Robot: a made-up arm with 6 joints. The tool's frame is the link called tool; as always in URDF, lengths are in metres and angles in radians. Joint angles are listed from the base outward.
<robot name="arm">
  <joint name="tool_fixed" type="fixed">
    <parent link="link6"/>
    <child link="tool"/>
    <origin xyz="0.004 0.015 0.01" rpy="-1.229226 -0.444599 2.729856"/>
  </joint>
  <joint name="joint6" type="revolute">
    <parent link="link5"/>
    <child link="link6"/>
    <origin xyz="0.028 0 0.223" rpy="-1.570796 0 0"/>
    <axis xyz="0 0 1"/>
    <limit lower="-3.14" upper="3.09"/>
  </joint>
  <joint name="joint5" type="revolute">
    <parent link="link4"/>
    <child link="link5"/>
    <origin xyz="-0.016 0 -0.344" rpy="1.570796 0 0"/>
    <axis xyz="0 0 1"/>
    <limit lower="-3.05" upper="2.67"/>
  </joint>
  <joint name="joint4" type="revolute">
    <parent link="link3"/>
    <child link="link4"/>
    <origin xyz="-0.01 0.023 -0.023" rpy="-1.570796 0 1.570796"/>
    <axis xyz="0 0 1"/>
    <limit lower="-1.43" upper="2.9"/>
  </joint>
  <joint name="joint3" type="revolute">
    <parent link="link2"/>
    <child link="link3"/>
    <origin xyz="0.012 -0.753 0.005" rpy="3.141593 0 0"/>
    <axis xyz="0 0 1"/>
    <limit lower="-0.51" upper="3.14"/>
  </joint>
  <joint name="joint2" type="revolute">
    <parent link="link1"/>
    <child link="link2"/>
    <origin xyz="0.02 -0.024 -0.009" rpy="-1.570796 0 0"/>
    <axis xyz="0 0 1"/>
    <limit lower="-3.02" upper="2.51"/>
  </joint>
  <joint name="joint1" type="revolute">
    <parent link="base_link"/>
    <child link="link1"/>
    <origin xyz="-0.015 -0.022 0.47" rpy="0 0 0"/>
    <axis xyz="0 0 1"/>
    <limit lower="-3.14" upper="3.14"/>
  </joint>
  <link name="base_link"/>
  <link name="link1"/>
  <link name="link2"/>
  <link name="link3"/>
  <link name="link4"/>
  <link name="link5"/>
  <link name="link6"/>
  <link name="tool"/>
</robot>
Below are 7 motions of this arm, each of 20 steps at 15 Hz.
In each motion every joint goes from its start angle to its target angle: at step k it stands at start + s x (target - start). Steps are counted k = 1, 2, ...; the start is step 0. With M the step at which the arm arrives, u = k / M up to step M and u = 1 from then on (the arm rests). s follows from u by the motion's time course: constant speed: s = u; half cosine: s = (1 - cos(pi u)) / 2; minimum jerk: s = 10 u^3 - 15 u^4 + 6 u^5.
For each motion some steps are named. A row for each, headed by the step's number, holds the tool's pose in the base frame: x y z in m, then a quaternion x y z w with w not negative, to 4 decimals.
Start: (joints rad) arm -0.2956 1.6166 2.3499 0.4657 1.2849 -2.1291
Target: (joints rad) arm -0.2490 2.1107 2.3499 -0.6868 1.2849 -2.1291
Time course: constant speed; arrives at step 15
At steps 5, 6, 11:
5: 0.8697 -0.5166 0.4734 0.1513 0.7447 0.3908 0.5193
6: 0.8801 -0.5160 0.4261 0.1564 0.7368 0.4275 0.4998
11: 0.9055 -0.4838 0.1855 0.1929 0.6708 0.5962 0.3967

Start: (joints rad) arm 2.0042 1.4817 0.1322 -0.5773 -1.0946 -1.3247
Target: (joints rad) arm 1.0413 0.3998 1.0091 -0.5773 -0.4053 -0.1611
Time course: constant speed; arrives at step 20
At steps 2, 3, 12, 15, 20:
2: -0.1108 0.8251 0.2277 0.1860 -0.2710 0.8910 0.3130
3: -0.0781 0.8554 0.2779 0.2303 -0.3271 0.8623 0.3104
12: 0.3014 0.8597 0.8237 0.3276 -0.8075 0.4828 0.0862
15: 0.4041 0.7402 1.0112 -0.2369 0.9073 -0.3443 0.0472
20: 0.4672 0.4423 1.2824 0.0142 0.9487 -0.1404 0.2830

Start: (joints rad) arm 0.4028 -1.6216 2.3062 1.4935 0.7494 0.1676
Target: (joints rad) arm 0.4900 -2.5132 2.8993 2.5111 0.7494 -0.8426
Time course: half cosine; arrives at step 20
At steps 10, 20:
10: -0.4608 -0.1294 -0.1976 -0.5704 0.5167 -0.3648 0.5241
20: -0.2160 0.0783 -0.2763 -0.4808 0.3292 -0.4788 0.6567

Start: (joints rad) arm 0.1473 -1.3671 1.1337 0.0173 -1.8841 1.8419
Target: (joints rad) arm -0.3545 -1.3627 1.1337 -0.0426 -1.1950 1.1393
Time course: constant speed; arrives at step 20
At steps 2, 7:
2: -0.9930 -0.3365 0.8209 0.4322 -0.2018 -0.7252 0.4965
7: -1.0229 -0.2089 0.8222 0.5207 -0.1977 -0.6959 0.4534

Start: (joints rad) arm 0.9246 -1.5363 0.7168 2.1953 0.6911 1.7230
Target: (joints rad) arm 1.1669 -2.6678 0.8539 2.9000 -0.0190 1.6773
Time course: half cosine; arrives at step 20
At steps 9, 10, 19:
9: -0.6939 -0.8060 0.1070 -0.3541 0.4861 0.6777 0.4232
10: -0.6665 -0.7816 0.0226 -0.3364 0.4215 0.7165 0.4424
19: -0.4559 -0.4986 -0.3934 -0.1857 -0.0450 0.8596 0.4739

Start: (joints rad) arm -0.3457 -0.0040 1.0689 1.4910 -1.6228 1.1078
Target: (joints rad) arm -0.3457 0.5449 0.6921 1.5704 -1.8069 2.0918
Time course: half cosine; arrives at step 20
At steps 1, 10, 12, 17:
1: -0.0260 -0.0390 1.6345 -0.1131 0.1013 0.9081 0.3903
10: 0.3377 -0.1626 1.5812 0.3515 0.0942 0.8672 0.3399
12: 0.4461 -0.1992 1.5378 0.4850 0.0843 0.8139 0.3085
17: 0.6361 -0.2631 1.4232 0.7050 0.0558 0.6670 0.2345

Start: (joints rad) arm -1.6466 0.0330 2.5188 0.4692 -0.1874 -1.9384
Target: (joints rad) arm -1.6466 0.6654 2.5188 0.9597 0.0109 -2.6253
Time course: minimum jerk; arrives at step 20
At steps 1, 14, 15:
1: -0.1833 0.2892 1.2960 0.5069 0.1713 -0.1669 0.8282
14: -0.1565 -0.1196 1.3108 0.6334 0.2702 -0.1199 0.7151
15: -0.1536 -0.1485 1.3052 0.6426 0.2780 -0.1161 0.7044

